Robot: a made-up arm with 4 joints.
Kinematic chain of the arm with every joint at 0, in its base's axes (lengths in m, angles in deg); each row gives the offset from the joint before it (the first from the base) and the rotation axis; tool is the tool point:
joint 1: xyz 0 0 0.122 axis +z
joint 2: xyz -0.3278 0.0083 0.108 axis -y
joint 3: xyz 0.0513 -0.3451 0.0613 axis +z
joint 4: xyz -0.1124 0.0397 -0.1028 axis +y
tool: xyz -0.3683 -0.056 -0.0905
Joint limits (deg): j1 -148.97..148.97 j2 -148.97..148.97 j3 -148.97..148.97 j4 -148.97..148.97
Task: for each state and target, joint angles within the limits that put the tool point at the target. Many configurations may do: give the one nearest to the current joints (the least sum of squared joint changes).
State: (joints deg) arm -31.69 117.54 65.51 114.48
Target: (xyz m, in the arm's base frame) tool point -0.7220 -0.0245 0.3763
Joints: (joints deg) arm -28.08 74.12 68.93 117.89
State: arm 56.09 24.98 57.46 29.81
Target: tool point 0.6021 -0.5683 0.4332
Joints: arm 77.17 12.64 73.12 57.09
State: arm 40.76 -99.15 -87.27 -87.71
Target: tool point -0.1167 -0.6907 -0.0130
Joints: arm 64.49 -61.98 -96.76 -71.45
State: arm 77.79 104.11 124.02 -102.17
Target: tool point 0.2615 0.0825 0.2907
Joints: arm 98.51 95.31 124.21 -104.72
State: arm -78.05 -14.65 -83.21 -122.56
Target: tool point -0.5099 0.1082 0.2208
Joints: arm -95.78 32.55 -42.70 -148.97
